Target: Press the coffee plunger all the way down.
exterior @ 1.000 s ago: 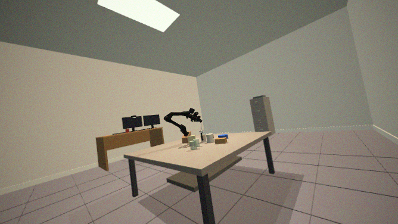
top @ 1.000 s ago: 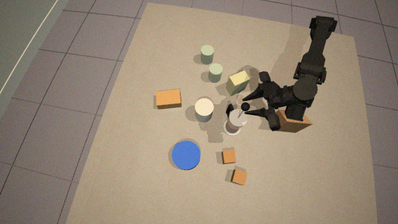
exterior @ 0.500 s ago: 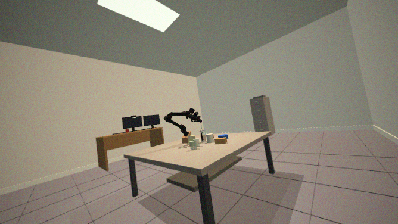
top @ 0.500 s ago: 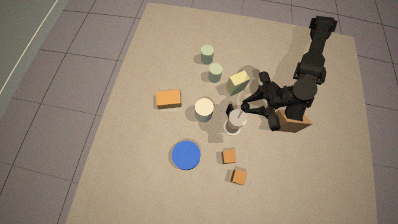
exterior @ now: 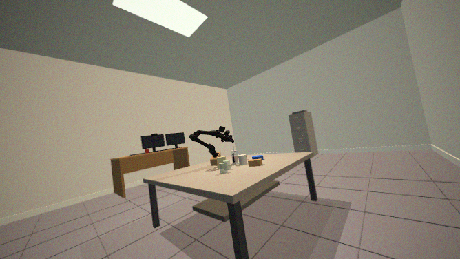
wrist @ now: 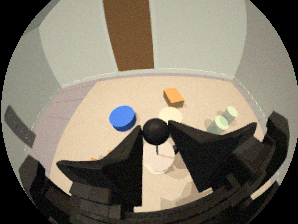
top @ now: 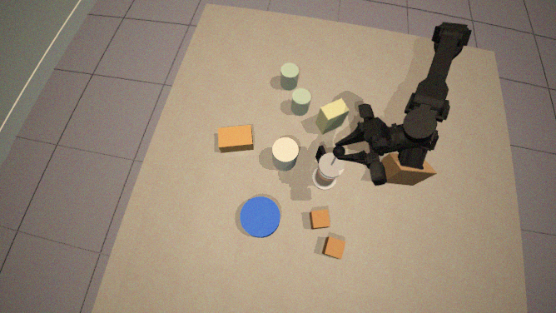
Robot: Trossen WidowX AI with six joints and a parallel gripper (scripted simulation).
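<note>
Now: the coffee press 2 cm to the right of my gripper tip and 12 cm below it. Also, from my gripper tip: yellow-green block (1 cm ahead, 20 cm to the right, 19 cm below); then blue disc (16 cm ahead, 17 cm to the left, 22 cm below); then orange box (30 cm ahead, 6 cm to the right, 22 cm below).
</note>
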